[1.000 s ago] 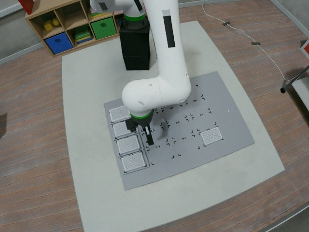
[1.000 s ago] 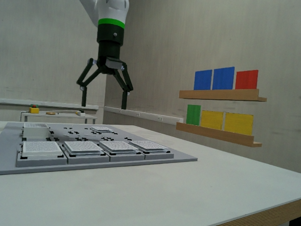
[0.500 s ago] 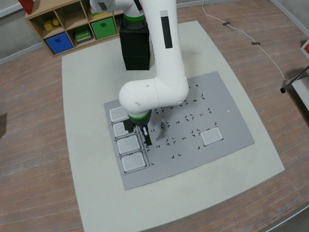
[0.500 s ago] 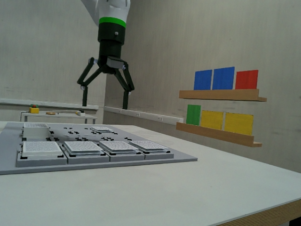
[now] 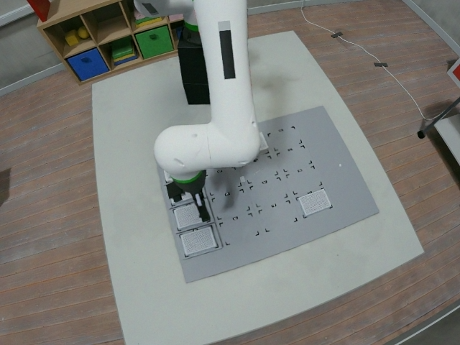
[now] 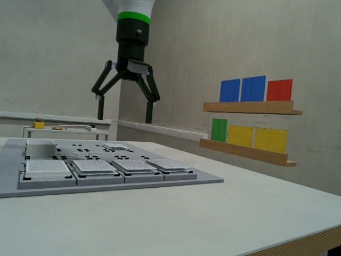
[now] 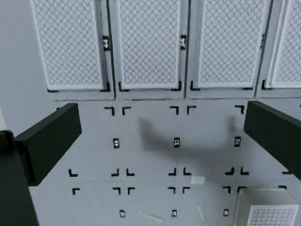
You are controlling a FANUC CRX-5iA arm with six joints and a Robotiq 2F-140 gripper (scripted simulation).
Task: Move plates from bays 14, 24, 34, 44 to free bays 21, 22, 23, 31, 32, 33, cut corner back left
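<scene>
Right now my hand is 3 cm short of the sealed plate, 44 cm to the right of it and 14 cm above it. Round my hand: sealed deep-well block: 25 cm behind, 22 cm to the left, 13 cm below.
</scene>
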